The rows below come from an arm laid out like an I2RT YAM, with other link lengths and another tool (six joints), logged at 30 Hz.
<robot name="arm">
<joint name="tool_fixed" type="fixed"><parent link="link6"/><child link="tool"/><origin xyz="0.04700 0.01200 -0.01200" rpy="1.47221 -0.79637 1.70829"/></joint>
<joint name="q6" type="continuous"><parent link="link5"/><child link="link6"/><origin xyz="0.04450 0.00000 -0.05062"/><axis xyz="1 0 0"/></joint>
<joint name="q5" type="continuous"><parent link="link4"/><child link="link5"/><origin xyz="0.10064 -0.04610 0.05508"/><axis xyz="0 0 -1"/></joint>
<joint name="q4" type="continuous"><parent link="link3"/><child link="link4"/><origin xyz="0.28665 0.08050 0.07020"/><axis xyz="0 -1 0"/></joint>
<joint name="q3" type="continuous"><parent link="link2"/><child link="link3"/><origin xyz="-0.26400 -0.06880 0.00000"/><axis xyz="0 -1 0"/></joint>
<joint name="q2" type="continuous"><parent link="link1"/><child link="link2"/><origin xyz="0.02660 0.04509 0.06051"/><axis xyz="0 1 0"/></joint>
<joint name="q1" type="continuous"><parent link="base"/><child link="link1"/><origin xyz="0.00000 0.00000 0.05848"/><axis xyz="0 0 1"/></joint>
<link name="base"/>
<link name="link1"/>
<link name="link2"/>
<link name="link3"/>
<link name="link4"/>
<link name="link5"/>
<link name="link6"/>
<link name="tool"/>
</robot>
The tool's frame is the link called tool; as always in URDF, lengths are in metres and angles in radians. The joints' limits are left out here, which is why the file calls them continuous.
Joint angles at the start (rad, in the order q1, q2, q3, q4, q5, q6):
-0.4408 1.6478 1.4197 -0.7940 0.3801 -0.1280
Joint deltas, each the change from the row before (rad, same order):
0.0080 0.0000 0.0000 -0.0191 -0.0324 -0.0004
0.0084 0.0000 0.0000 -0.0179 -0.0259 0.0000
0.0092 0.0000 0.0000 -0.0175 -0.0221 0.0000
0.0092 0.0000 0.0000 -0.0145 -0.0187 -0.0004
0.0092 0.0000 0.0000 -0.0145 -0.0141 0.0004
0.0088 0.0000 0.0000 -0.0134 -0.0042 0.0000
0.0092 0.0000 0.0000 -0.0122 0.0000 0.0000
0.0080 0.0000 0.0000 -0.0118 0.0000 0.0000
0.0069 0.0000 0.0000 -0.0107 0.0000 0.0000
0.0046 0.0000 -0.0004 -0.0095 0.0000 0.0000
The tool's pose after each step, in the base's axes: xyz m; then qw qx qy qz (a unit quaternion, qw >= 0). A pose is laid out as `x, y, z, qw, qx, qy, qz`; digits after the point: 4 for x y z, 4 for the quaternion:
0.3862, -0.1902, 0.2171, 0.2817, 0.9296, 0.1888, 0.1445
0.3862, -0.1837, 0.2151, 0.2665, 0.9318, 0.1977, 0.1468
0.3861, -0.1772, 0.2133, 0.2527, 0.9336, 0.2061, 0.1482
0.3862, -0.1712, 0.2118, 0.2409, 0.9348, 0.2140, 0.1494
0.3860, -0.1655, 0.2105, 0.2307, 0.9358, 0.2208, 0.1492
0.3854, -0.1608, 0.2094, 0.2247, 0.9364, 0.2264, 0.1463
0.3849, -0.1565, 0.2085, 0.2206, 0.9367, 0.2317, 0.1425
0.3842, -0.1526, 0.2076, 0.2167, 0.9370, 0.2363, 0.1387
0.3834, -0.1493, 0.2069, 0.2133, 0.9373, 0.2403, 0.1353
0.3824, -0.1469, 0.2061, 0.2102, 0.9377, 0.2432, 0.1318

